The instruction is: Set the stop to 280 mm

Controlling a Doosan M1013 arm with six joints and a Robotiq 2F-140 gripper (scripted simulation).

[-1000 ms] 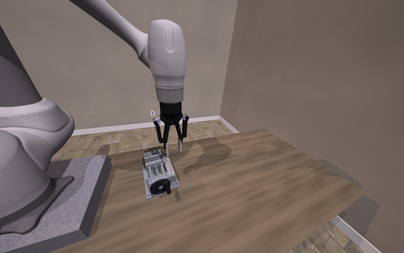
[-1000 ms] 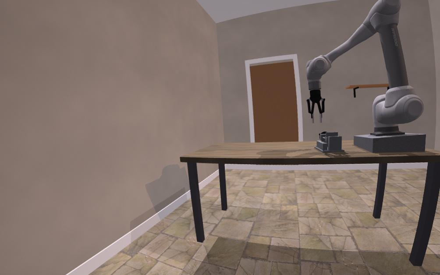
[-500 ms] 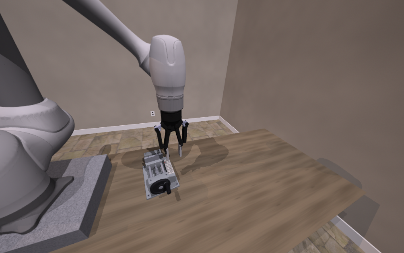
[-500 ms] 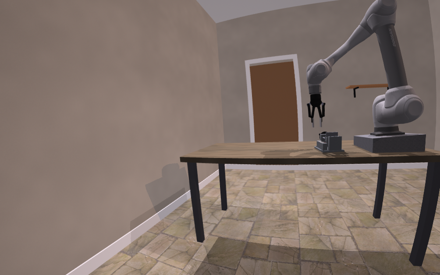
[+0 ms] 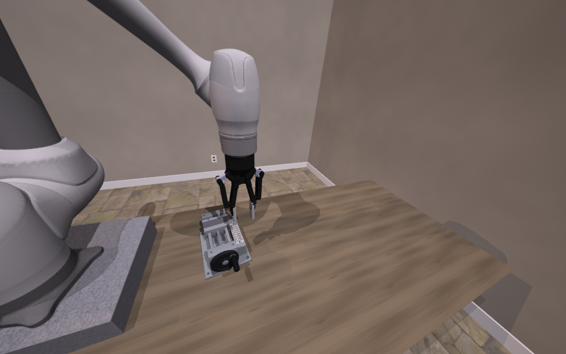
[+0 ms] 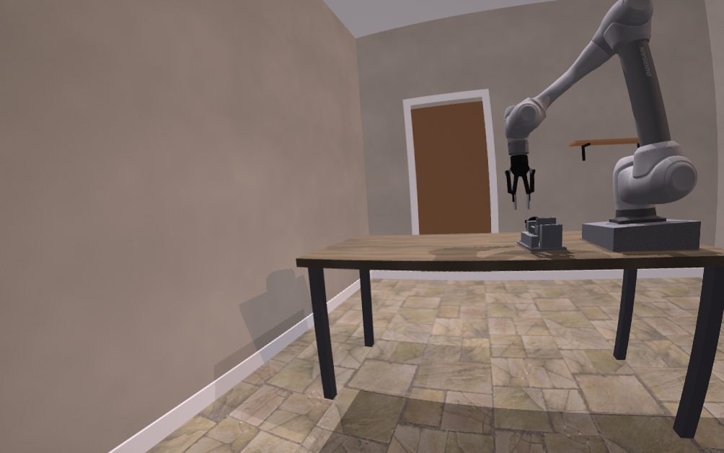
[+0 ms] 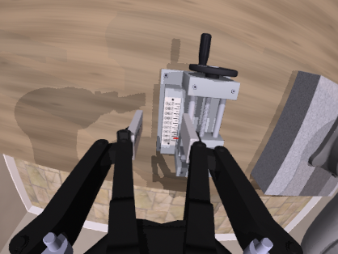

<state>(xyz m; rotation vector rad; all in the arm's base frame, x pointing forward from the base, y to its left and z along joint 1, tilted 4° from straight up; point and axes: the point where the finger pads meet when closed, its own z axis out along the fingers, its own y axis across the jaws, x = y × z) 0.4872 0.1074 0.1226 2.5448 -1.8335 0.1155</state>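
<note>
Right now my hand is 30 mm past the handwheel, 100 mm to the left of it and 100 mm above it.
</note>
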